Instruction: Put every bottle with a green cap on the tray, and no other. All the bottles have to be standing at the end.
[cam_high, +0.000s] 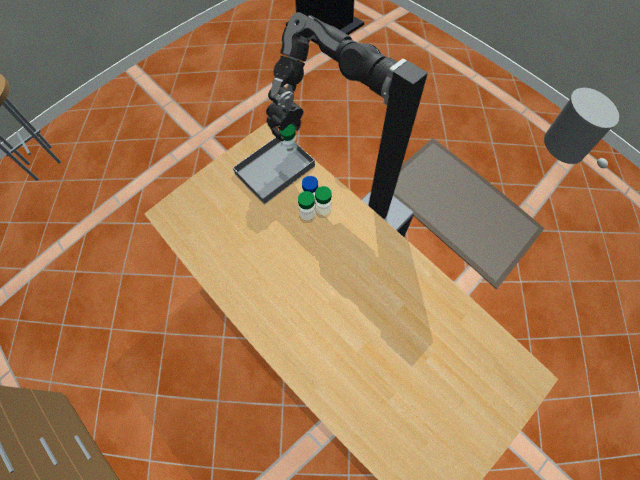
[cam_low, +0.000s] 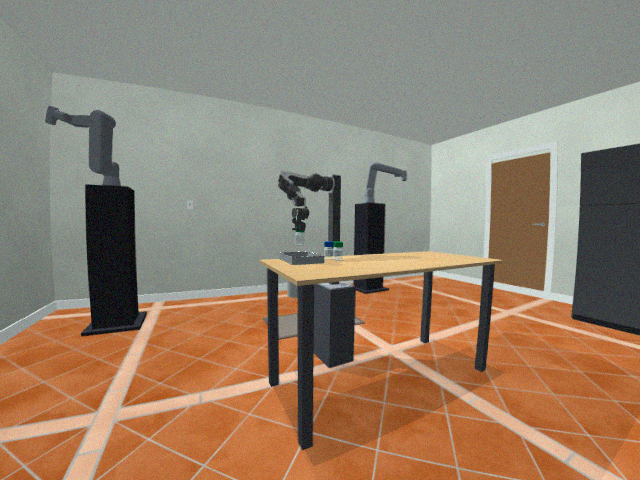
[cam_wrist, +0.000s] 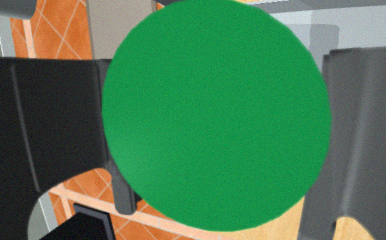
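Right now the tray is 6 cm ahead of my hand, 1 cm to the right of it and 16 cm below it. Round my hand: blue-capped bottle 6 cm ahead, 17 cm to the left, 13 cm below.
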